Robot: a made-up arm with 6 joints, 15 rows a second.
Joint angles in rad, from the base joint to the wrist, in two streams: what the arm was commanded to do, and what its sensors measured. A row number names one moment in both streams.
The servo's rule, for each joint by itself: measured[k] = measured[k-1] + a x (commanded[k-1-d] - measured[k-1]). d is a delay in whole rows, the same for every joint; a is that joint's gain. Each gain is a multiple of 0.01, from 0.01 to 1. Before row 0 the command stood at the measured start. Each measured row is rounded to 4 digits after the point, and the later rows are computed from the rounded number. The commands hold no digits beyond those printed.
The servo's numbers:
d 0
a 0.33 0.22 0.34 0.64 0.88 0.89
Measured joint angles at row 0:
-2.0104, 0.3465, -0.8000, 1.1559, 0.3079, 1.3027
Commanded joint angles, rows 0 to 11:
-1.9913, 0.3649, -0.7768, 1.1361, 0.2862, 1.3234
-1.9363, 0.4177, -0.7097, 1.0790, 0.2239, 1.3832
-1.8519, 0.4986, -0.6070, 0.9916, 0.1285, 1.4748
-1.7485, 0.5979, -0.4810, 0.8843, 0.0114, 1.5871
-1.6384, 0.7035, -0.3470, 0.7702, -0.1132, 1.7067
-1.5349, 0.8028, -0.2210, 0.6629, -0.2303, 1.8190
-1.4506, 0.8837, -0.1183, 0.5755, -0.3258, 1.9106
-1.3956, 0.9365, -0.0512, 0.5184, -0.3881, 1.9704
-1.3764, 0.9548, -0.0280, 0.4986, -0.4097, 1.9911
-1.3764, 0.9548, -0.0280, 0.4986, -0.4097, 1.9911
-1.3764, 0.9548, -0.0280, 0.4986, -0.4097, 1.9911
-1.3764, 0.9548, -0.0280, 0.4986, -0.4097, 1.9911
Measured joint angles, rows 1 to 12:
-2.0041, 0.3505, -0.7921, 1.1432, 0.2888, 1.3211
-1.9817, 0.3653, -0.7641, 1.1021, 0.2317, 1.3764
-1.9389, 0.3946, -0.7107, 1.0314, 0.1409, 1.4640
-1.8761, 0.4393, -0.6326, 0.9373, 0.0269, 1.5736
-1.7977, 0.4974, -0.5355, 0.8304, -0.0964, 1.6921
-1.7110, 0.5646, -0.4286, 0.7232, -0.2142, 1.8050
-1.6251, 0.6348, -0.3231, 0.6287, -0.3124, 1.8990
-1.5494, 0.7012, -0.2307, 0.5581, -0.3790, 1.9625
-1.4923, 0.7570, -0.1618, 0.5200, -0.4060, 1.9880
-1.4541, 0.8005, -0.1163, 0.5063, -0.4093, 1.9908
-1.4285, 0.8344, -0.0863, 0.5014, -0.4097, 1.9911
-1.4113, 0.8609, -0.0665, 0.4996, -0.4097, 1.9911

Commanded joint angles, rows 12 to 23:
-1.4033, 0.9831, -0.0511, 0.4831, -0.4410, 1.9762
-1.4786, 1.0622, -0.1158, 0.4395, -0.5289, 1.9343
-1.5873, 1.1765, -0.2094, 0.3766, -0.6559, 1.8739
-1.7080, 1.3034, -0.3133, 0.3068, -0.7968, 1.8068
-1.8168, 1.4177, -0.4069, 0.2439, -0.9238, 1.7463
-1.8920, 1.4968, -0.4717, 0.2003, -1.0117, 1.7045
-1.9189, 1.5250, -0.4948, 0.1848, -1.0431, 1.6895
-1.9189, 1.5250, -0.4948, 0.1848, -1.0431, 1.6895
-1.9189, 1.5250, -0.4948, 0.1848, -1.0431, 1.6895
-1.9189, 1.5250, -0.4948, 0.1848, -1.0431, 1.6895
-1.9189, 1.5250, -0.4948, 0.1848, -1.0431, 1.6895
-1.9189, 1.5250, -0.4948, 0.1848, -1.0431, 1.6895
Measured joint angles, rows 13 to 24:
-1.4087, 0.8878, -0.0613, 0.4890, -0.4372, 1.9778
-1.4318, 0.9262, -0.0798, 0.4573, -0.5179, 1.9391
-1.4831, 0.9813, -0.1239, 0.4057, -0.6393, 1.8811
-1.5573, 1.0522, -0.1883, 0.3424, -0.7779, 1.8150
-1.6429, 1.1326, -0.2626, 0.2794, -0.9063, 1.7539
-1.7251, 1.2127, -0.3337, 0.2288, -0.9991, 1.7099
-1.7891, 1.2814, -0.3885, 0.2006, -1.0378, 1.6917
-1.8319, 1.3350, -0.4246, 0.1905, -1.0425, 1.6897
-1.8606, 1.3768, -0.4485, 0.1869, -1.0430, 1.6895
-1.8798, 1.4094, -0.4642, 0.1856, -1.0431, 1.6895
-1.8927, 1.4348, -0.4746, 0.1851, -1.0431, 1.6895
-1.9013, 1.4546, -0.4815, 0.1849, -1.0431, 1.6895

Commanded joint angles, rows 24 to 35:
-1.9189, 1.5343, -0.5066, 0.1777, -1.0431, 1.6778
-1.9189, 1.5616, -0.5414, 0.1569, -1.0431, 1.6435
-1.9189, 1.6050, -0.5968, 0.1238, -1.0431, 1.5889
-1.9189, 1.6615, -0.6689, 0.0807, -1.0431, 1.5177
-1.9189, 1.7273, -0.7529, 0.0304, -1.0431, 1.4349
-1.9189, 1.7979, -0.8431, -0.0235, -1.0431, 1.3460
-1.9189, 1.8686, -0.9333, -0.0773, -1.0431, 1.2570
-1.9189, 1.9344, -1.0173, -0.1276, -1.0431, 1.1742
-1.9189, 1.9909, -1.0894, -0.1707, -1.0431, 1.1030
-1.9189, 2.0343, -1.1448, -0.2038, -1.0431, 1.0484
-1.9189, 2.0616, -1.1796, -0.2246, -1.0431, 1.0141
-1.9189, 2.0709, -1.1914, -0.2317, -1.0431, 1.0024
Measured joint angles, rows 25 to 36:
-1.9071, 1.4721, -0.4900, 0.1803, -1.0431, 1.6791
-1.9110, 1.4918, -0.5075, 0.1653, -1.0431, 1.6474
-1.9136, 1.5167, -0.5379, 0.1387, -1.0431, 1.5953
-1.9153, 1.5486, -0.5824, 0.1016, -1.0431, 1.5262
-1.9165, 1.5879, -0.6404, 0.0560, -1.0431, 1.4449
-1.9173, 1.6341, -0.7093, 0.0051, -1.0431, 1.3569
-1.9178, 1.6857, -0.7855, -0.0476, -1.0431, 1.2680
-1.9182, 1.7404, -0.8643, -0.0988, -1.0431, 1.1845
-1.9184, 1.7955, -0.9408, -0.1448, -1.0431, 1.1120
-1.9186, 1.8480, -1.0102, -0.1826, -1.0431, 1.0554
-1.9187, 1.8950, -1.0678, -0.2095, -1.0431, 1.0186
-1.9188, 1.9337, -1.1098, -0.2237, -1.0431, 1.0042

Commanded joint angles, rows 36 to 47:
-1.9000, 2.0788, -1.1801, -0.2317, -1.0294, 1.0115
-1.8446, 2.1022, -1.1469, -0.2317, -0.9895, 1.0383
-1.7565, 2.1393, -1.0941, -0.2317, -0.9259, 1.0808
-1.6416, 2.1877, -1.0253, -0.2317, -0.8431, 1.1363
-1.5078, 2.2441, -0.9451, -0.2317, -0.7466, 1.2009
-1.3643, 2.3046, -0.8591, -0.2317, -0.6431, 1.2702
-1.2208, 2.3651, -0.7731, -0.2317, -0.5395, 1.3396
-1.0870, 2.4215, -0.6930, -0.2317, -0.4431, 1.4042
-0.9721, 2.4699, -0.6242, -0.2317, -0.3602, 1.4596
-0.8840, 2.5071, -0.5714, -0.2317, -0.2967, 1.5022
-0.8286, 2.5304, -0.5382, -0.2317, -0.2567, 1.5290
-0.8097, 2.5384, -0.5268, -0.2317, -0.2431, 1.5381
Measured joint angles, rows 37 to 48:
-1.9126, 1.9656, -1.1337, -0.2288, -1.0310, 1.0107
-1.8902, 1.9957, -1.1382, -0.2307, -0.9945, 1.0353
-1.8461, 2.0273, -1.1232, -0.2313, -0.9341, 1.0758
-1.7786, 2.0626, -1.0899, -0.2316, -0.8540, 1.1296
-1.6892, 2.1025, -1.0407, -0.2317, -0.7595, 1.1931
-1.5820, 2.1470, -0.9790, -0.2317, -0.6571, 1.2617
-1.4628, 2.1950, -0.9090, -0.2317, -0.5536, 1.3310
-1.3388, 2.2448, -0.8356, -0.2317, -0.4564, 1.3961
-1.2178, 2.2943, -0.7637, -0.2317, -0.3717, 1.4526
-1.1076, 2.3411, -0.6983, -0.2317, -0.3057, 1.4967
-1.0155, 2.3827, -0.6439, -0.2317, -0.2626, 1.5254
-0.9476, 2.4170, -0.6041, -0.2317, -0.2454, 1.5367

